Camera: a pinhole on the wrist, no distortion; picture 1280 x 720 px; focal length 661.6 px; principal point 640.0 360.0 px. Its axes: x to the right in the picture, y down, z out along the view. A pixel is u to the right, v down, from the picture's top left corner.
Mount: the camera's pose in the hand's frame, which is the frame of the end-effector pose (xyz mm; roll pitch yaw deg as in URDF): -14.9 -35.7 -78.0 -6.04 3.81 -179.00
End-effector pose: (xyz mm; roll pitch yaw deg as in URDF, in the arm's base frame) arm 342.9 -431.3 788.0 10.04 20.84 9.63
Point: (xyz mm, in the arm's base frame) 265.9 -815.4 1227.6
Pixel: 938.9 607.1
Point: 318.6 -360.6 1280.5
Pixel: 816.6 36.7
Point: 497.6 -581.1 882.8
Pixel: 330.4 600.0
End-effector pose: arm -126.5 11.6 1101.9 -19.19 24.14 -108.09
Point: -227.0 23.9 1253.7
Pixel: 704.1 649.9
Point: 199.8 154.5 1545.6
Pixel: 1144.0 10.5
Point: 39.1 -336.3 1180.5
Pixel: outside the picture
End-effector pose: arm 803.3 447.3 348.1 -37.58 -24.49 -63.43
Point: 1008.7 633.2 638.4
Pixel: 495.9 194.3
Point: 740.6 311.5 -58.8
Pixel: behind the camera
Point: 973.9 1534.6 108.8
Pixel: outside the picture
